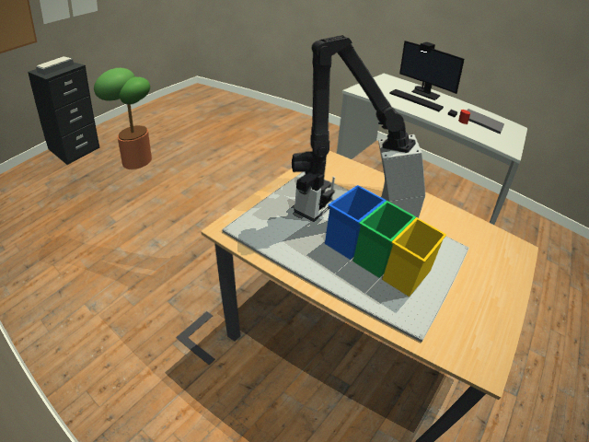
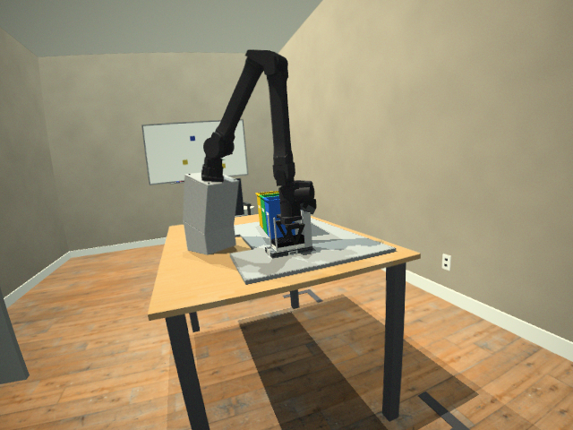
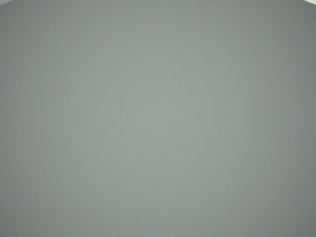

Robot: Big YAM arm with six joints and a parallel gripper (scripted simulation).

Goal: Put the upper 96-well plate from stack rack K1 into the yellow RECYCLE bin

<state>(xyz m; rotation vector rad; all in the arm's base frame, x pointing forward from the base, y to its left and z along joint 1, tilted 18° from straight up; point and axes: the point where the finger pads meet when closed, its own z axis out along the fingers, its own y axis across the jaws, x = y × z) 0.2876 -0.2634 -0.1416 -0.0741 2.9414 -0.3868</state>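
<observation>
My hand is right at the dark 96-well plate. Round my hand: blue bin 6 cm ahead, 22 cm to the left, 4 cm above; then green bin 7 cm ahead, 35 cm to the left, 4 cm above; then white plate 2 cm below.
</observation>
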